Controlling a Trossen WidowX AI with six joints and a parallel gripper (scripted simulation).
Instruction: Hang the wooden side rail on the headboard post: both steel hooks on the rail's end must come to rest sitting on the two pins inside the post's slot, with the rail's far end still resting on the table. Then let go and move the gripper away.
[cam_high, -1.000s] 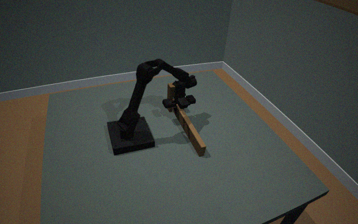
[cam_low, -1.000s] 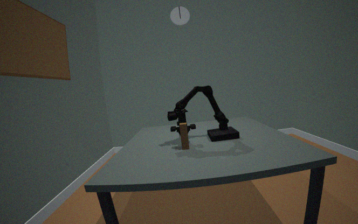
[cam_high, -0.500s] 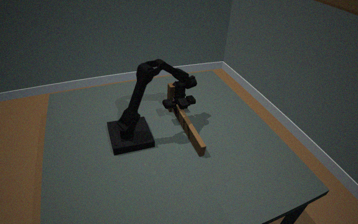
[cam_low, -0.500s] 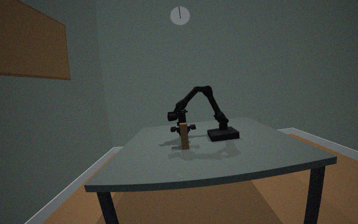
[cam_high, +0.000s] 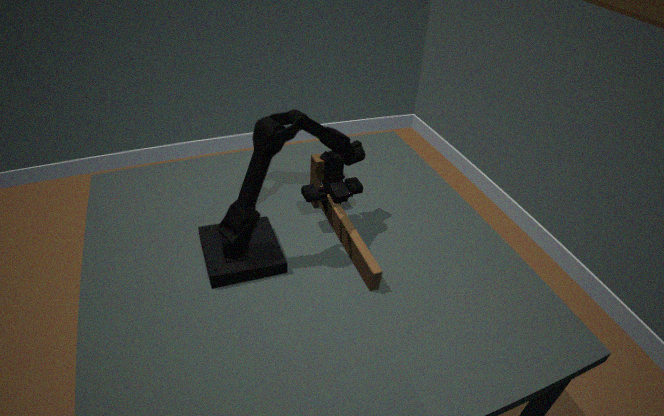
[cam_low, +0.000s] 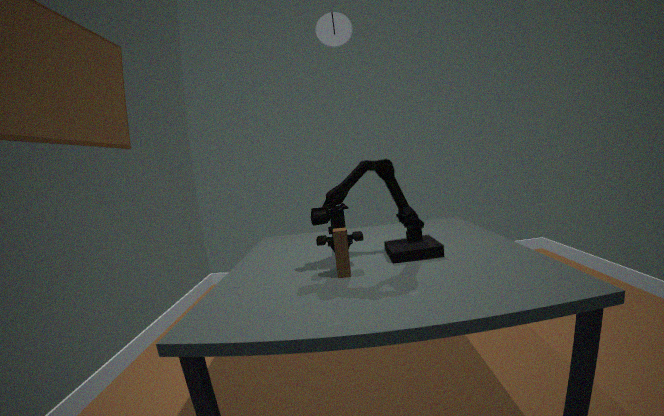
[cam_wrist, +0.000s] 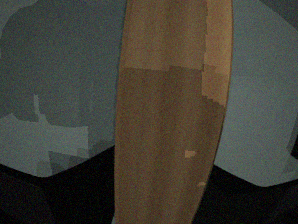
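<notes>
The headboard post is 10 cm to the left of my gripper tip, 5 cm above it and 1 cm behind it.
</notes>
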